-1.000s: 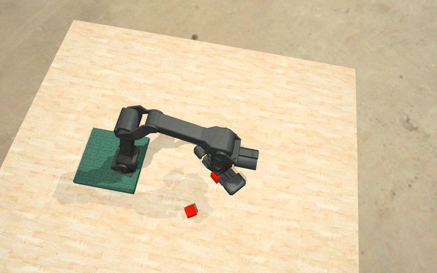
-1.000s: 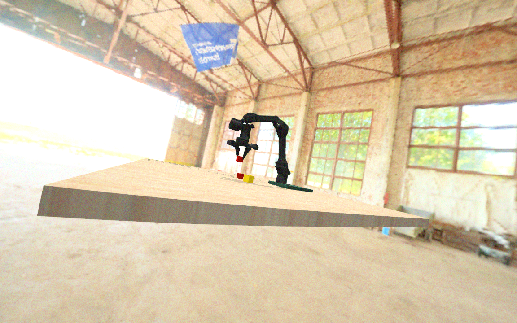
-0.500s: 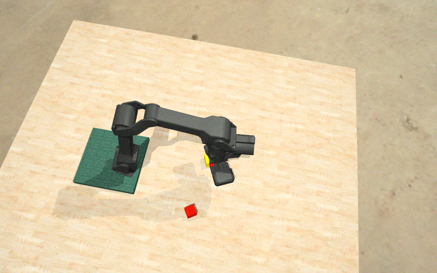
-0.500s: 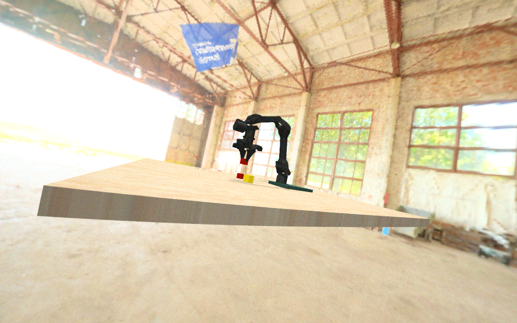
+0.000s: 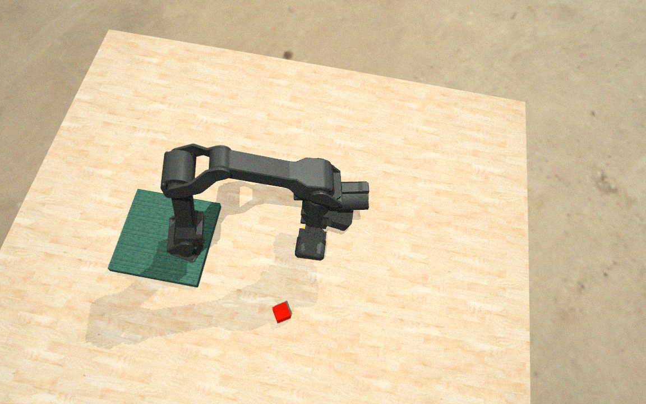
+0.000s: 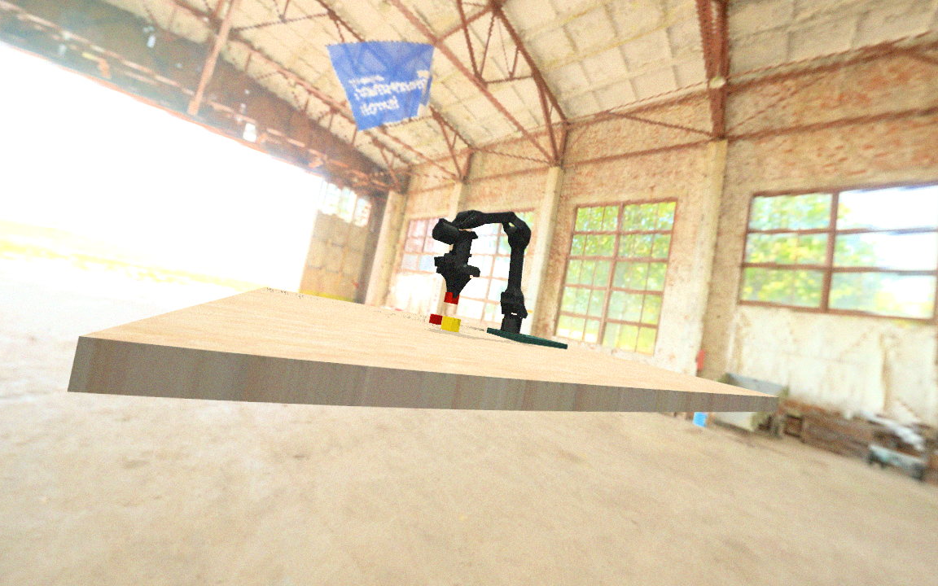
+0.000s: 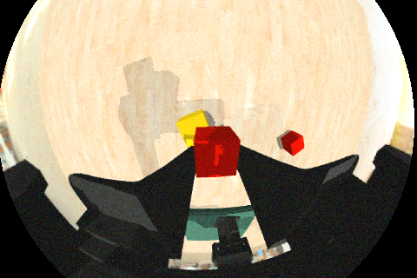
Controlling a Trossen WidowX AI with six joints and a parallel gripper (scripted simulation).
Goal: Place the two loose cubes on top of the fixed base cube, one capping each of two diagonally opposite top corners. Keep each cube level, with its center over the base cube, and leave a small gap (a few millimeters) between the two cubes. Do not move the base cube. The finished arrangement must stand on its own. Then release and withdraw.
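My gripper tip is now 1 cm past the yellow base cube, 2 cm to the right of it and 8 cm above it.
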